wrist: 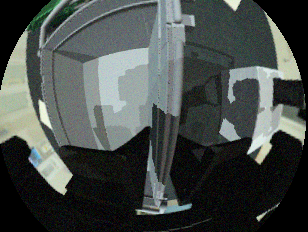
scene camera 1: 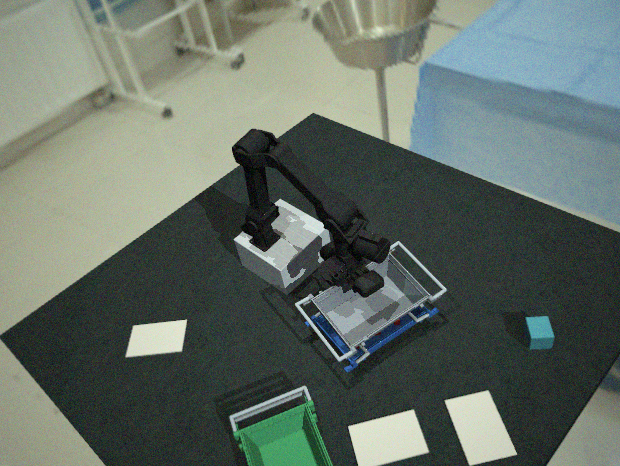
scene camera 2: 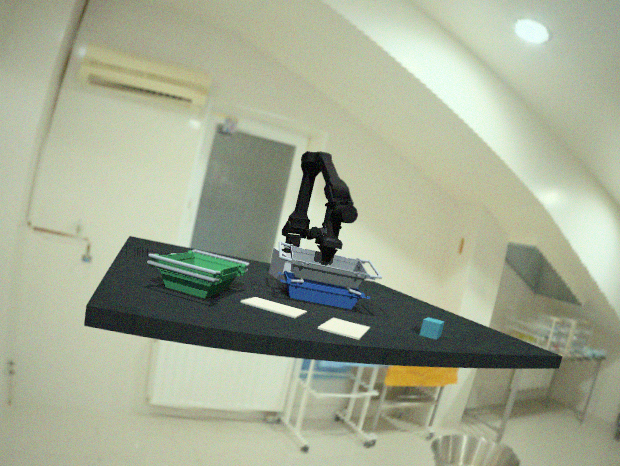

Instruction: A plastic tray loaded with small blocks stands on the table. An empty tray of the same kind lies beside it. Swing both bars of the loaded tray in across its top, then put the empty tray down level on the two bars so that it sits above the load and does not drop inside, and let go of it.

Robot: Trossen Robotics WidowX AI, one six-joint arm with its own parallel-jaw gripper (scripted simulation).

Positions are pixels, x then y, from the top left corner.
Labels:
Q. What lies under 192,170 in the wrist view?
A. The gripper.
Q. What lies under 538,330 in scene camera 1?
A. A teal block.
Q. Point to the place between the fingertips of the gripper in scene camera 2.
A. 322,268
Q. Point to a grey plastic tray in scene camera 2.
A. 307,264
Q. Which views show the gripper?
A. The wrist view, scene camera 1 and scene camera 2: all of them.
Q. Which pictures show the grey plastic tray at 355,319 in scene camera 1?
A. The wrist view, scene camera 1 and scene camera 2: all of them.

